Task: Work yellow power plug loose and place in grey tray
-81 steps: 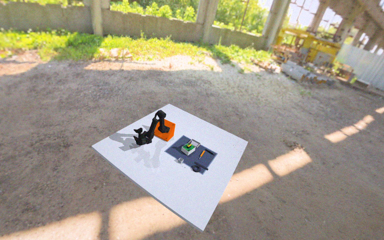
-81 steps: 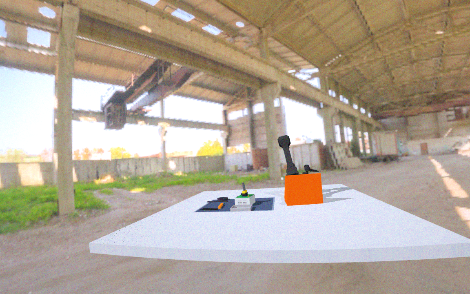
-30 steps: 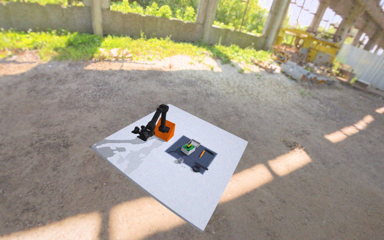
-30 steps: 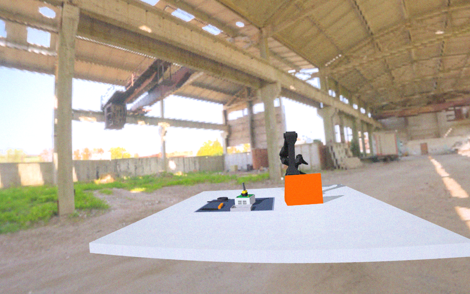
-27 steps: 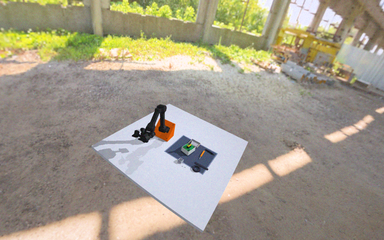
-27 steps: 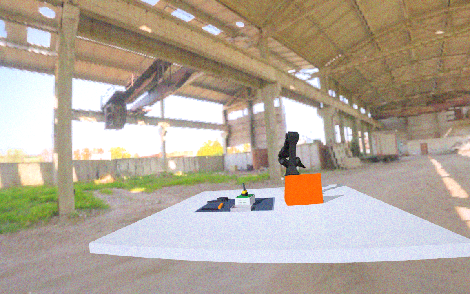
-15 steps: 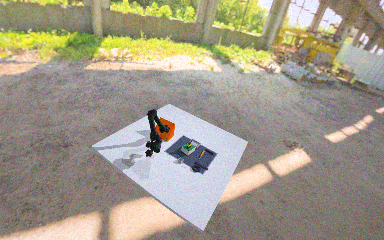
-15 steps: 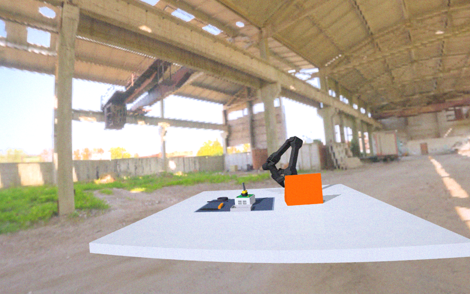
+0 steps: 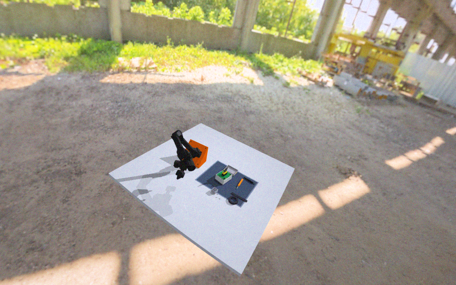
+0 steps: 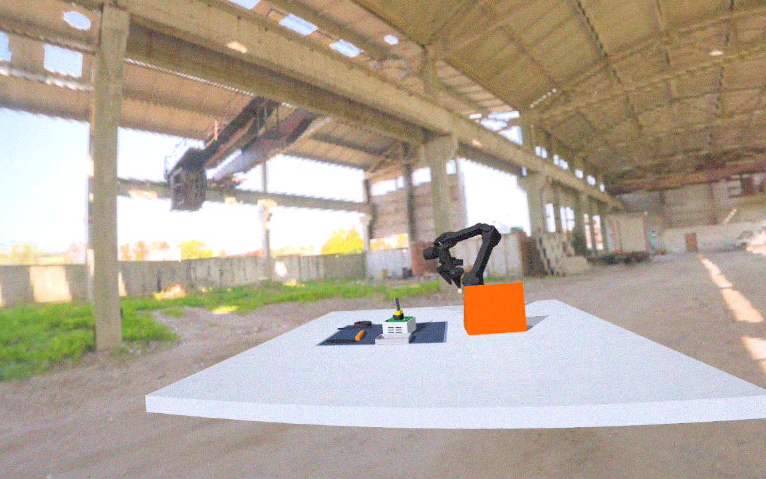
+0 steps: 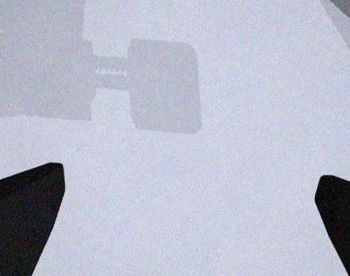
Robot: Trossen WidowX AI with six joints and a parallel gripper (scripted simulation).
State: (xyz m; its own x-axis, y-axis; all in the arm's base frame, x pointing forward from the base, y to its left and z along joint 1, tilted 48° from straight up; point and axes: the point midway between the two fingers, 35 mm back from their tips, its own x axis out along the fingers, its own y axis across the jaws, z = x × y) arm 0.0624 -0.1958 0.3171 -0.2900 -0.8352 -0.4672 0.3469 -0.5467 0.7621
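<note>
My gripper tip is 32 cm to the right of the yellow power plug, 27 cm short of it and 6 cm above it. The rest, counted from my gripper tip: dark mat: 32 cm to the left, 32 cm ahead, 14 cm below; black rod: 48 cm ahead, 20 cm to the left, 14 cm below.
</note>
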